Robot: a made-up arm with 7 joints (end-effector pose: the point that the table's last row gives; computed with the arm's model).
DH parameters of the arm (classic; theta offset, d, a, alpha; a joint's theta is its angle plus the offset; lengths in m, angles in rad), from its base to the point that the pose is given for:
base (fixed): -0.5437 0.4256 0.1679 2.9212
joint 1: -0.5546 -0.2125 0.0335 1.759
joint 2: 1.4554 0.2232 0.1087 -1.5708
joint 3: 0 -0.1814 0.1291 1.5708
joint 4: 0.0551 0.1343 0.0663 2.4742
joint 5: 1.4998 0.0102 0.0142 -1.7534
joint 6: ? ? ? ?
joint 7: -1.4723 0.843 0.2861 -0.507
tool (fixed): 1.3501 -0.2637 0 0
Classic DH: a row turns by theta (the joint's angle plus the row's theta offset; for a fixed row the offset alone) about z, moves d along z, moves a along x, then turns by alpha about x.
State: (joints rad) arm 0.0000 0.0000 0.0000 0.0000 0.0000 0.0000 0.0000
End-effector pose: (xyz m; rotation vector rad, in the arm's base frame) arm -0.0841 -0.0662 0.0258 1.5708 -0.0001 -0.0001
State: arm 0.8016 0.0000 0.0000 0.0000 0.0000 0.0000 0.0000
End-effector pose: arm 0.0393 0.0313 -0.0072 1.3904 -0.7197 -0.4881
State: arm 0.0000 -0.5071 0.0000 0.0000 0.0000 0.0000 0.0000
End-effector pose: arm 0.2448 -0.0662 -0.0367 1.5340 -0.3976 0.3974
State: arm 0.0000 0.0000 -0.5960 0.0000 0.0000 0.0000 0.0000
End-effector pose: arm -0.0841 0.2532 -0.0249 2.1668 0.0000 -0.0001
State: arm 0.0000 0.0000 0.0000 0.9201 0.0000 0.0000 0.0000
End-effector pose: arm -0.1910 -0.0662 0.5411 1.4488 0.7179 -0.7180
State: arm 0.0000 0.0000 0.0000 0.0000 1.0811 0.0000 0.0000
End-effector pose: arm 0.3637 0.3021 -0.3422 2.1211 -0.7610 0.6976
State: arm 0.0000 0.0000 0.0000 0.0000 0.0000 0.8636 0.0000
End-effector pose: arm 0.3244 -0.3169 0.0747 1.4606 0.7875 0.5371
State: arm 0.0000 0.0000 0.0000 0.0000 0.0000 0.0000 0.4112
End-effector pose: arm 0.0285 -0.1269 0.0231 1.3578 -0.3082 0.2412
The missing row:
joint 6: -1.1936 0.0885 -0.1644 1.8392
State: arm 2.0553 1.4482 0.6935 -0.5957 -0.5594 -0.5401 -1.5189
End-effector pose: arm 0.6049 0.5079 0.8788 -1.4306 0.3960 2.0418
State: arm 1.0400 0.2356 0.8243 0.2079 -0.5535 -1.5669 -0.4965
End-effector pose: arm 0.1776 0.3475 -0.1925 -0.2978 -1.3858 -1.5238
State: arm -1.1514 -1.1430 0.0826 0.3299 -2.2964 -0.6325 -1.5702
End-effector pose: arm -0.6515 0.4301 1.0022 0.6580 0.2366 -1.2635
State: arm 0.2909 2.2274 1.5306 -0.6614 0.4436 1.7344 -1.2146
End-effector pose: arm 0.3155 0.1558 -0.0511 0.8553 -2.6368 -0.7531
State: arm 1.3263 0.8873 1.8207 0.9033 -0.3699 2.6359 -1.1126
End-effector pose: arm -0.3392 -0.5956 0.5254 -0.6892 -1.1536 0.4148
